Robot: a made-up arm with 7 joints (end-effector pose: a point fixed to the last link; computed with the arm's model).
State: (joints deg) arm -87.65 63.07 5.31 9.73 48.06 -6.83 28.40
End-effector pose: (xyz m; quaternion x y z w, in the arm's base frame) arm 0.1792 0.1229 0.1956 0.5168 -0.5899 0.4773 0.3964
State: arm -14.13 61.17 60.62 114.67 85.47 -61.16 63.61
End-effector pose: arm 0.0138 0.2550 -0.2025 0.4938 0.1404 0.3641 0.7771
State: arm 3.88 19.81 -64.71 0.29 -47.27 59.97 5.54
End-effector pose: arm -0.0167 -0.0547 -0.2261 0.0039 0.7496 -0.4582 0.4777
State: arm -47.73 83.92 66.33 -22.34 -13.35 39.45 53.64
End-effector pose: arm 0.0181 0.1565 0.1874 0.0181 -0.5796 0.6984 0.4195
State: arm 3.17 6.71 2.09 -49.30 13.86 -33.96 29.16
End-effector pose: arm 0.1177 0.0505 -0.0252 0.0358 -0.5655 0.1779 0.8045
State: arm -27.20 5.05 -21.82 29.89 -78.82 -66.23 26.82
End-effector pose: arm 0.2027 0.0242 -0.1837 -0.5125 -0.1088 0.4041 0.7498
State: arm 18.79 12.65 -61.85 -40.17 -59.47 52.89 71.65
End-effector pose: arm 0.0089 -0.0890 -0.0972 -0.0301 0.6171 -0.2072 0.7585
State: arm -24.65 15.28 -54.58 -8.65 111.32 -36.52 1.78
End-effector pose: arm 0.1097 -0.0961 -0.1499 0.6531 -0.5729 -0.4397 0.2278
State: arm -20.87 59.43 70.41 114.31 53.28 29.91 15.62
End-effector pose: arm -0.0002 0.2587 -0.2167 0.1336 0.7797 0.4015 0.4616
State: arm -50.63 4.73 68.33 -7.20 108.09 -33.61 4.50
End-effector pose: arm 0.1910 0.1954 -0.0350 0.7224 -0.0211 0.3495 0.5963
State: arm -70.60 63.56 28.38 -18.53 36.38 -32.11 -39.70
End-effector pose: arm 0.1015 0.0979 0.1707 0.8197 -0.4159 0.1476 0.3653
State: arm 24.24 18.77 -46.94 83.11 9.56 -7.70 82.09
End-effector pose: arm -0.1880 0.1277 -0.2529 0.7183 0.4198 0.0176 0.5545
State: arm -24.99 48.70 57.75 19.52 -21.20 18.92 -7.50
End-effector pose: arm 0.1385 0.2965 -0.0151 0.0025 -0.0806 0.3795 0.9217
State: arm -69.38 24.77 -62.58 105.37 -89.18 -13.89 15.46
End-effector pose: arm 0.2623 0.1711 -0.1469 0.0288 0.1510 0.3958 0.9054
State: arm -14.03 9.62 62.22 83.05 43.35 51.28 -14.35
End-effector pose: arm -0.0213 0.1089 -0.3059 -0.1908 0.8949 0.1133 0.3872
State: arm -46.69 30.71 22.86 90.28 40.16 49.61 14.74
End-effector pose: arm 0.1483 0.1954 -0.2326 0.3567 0.7338 0.2700 0.5113
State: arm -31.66 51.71 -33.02 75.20 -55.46 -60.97 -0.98
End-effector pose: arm 0.1604 0.2514 -0.1575 0.2620 -0.0816 0.1764 0.9453
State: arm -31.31 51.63 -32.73 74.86 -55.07 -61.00 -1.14
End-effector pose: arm 0.1599 0.2508 -0.1584 0.2616 -0.0802 0.1724 0.9463
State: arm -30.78 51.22 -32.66 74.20 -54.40 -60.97 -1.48
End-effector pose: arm 0.1597 0.2483 -0.1614 0.2595 -0.0757 0.1614 0.9492
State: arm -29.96 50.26 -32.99 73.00 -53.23 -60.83 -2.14
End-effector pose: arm 0.1597 0.2425 -0.1676 0.2544 -0.0658 0.1380 0.9549
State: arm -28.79 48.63 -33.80 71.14 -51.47 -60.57 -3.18
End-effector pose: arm 0.1598 0.2324 -0.1776 0.2448 -0.0502 0.0997 0.9631
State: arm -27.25 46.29 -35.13 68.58 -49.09 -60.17 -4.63
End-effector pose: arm 0.1590 0.2172 -0.1912 0.2293 -0.0298 0.0457 0.9718
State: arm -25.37 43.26 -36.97 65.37 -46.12 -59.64 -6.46
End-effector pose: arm 0.1566 0.1965 -0.2074 0.2066 -0.0067 -0.0229 0.9781
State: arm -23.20 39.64 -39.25 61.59 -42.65 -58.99 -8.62
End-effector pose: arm 0.1515 0.1702 -0.2245 0.1757 0.0157 -0.1030 0.9789
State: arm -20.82 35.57 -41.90 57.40 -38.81 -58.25 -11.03
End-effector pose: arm 0.1433 0.1393 -0.2403 0.1374 0.0337 -0.1902 0.9715
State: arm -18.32 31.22 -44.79 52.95 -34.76 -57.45 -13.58
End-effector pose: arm 0.1320 0.1049 -0.2527 0.0932 0.0440 -0.2786 0.9549
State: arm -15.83 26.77 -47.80 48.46 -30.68 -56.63 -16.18
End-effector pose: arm 0.1185 0.0693 -0.2601 0.0460 0.0444 -0.3629 0.9296
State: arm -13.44 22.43 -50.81 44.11 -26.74 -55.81 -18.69
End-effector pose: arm 0.1041 0.0348 -0.2619 -0.0007 0.0352 -0.4382 0.8982
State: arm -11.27 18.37 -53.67 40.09 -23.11 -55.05 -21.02
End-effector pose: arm 0.0902 0.0033 -0.2587 -0.0436 0.0178 -0.5016 0.8638
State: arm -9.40 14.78 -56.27 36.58 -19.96 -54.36 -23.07
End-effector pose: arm 0.0780 -0.0235 -0.2522 -0.0801 -0.0040 -0.5517 0.8302
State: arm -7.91 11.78 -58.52 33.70 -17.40 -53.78 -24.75
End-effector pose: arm 0.0680 -0.0448 -0.2441 -0.1092 -0.0266 -0.5890 0.8003
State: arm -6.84 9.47 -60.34 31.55 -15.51 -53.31 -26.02
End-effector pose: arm 0.0606 -0.0604 -0.2364 -0.1303 -0.0461 -0.6151 0.7763
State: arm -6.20 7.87 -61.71 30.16 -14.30 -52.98 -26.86
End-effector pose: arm 0.0557 -0.0708 -0.2305 -0.1443 -0.0603 -0.6319 0.7591
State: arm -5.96 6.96 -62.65 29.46 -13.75 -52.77 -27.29
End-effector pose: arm 0.0529 -0.0767 -0.2270 -0.1522 -0.0681 -0.6413 0.7489
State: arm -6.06 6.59 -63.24 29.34 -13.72 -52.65 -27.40
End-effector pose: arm 0.0519 -0.0792 -0.2258 -0.1554 -0.0702 -0.6457 0.7443
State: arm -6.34 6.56 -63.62 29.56 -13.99 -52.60 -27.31
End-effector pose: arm 0.0518 -0.0796 -0.2260 -0.1558 -0.0687 -0.6470 0.7433
